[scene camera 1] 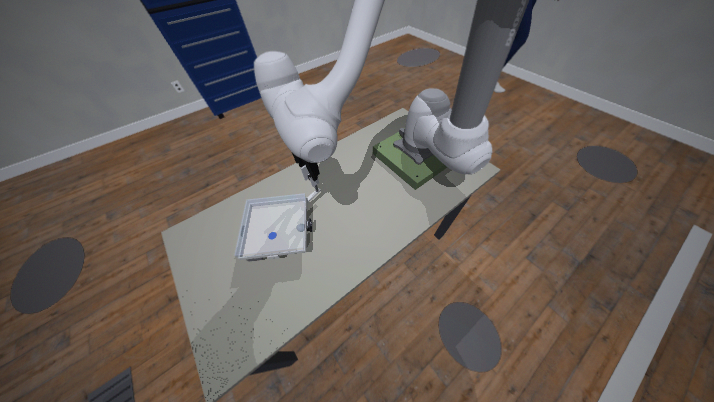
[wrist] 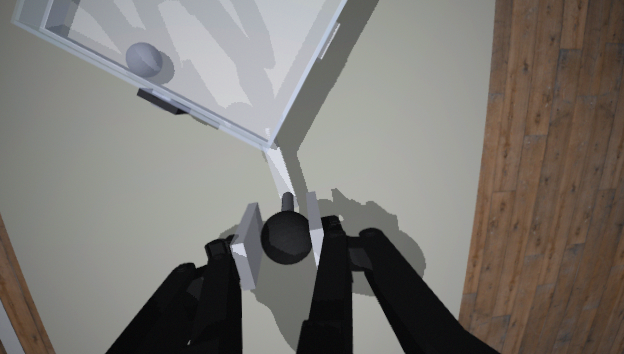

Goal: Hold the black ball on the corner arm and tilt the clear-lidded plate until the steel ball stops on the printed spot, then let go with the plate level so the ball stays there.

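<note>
The clear-lidded plate (scene camera 1: 260, 220) (wrist: 240, 65) is a square, pale, walled tray above the table. The grey steel ball (scene camera 1: 300, 227) (wrist: 144, 59) is inside it, close to the wall that has a dark block on its outside. The blue printed spot (scene camera 1: 272, 235) shows in the scene view, apart from the ball; it does not show in the wrist view. A pale corner arm (scene camera 1: 313, 195) (wrist: 281, 170) runs from the near corner to the black ball (wrist: 287, 237). My gripper (scene camera 1: 317, 186) (wrist: 285, 214) is shut on the black ball, one pad on each side of it.
The plate is over the pale table (scene camera 1: 360, 250) (wrist: 410, 125), whose edge shows at the right in the wrist view. The green base block (scene camera 1: 400, 162) carries the robot's foot at the table's far end. A blue drawer cabinet (scene camera 1: 210, 55) stands by the wall.
</note>
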